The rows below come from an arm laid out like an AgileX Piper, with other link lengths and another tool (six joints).
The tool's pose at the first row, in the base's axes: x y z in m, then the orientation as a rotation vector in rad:
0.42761 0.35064 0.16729 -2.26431 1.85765 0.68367
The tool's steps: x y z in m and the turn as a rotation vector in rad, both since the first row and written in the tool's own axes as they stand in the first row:
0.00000 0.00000 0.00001 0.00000 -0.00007 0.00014
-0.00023 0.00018 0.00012 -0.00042 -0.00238 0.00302
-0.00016 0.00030 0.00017 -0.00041 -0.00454 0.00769
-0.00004 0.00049 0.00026 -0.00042 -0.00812 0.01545
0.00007 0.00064 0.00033 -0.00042 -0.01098 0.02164
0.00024 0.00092 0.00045 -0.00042 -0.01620 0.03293
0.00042 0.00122 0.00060 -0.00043 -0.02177 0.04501
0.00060 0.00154 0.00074 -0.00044 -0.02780 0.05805
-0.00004 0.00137 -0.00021 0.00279 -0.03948 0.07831
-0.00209 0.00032 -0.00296 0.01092 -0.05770 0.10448
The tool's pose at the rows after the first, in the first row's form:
0.42761 0.35064 0.16728 -2.26415 1.85780 0.68376
0.42738 0.35085 0.16731 -2.26041 1.86042 0.68696
0.42726 0.35078 0.16726 -2.25513 1.86532 0.68981
0.42707 0.35066 0.16716 -2.24635 1.87345 0.69454
0.42692 0.35055 0.16708 -2.23930 1.87990 0.69830
0.42665 0.35038 0.16695 -2.22640 1.89160 0.70515
0.42635 0.35021 0.16680 -2.21252 1.90406 0.71244
0.42603 0.35003 0.16665 -2.19742 1.91739 0.72028
0.42635 0.35028 0.16774 -2.17010 1.93651 0.73114
0.42778 0.35131 0.17086 -2.12982 1.95883 0.74372

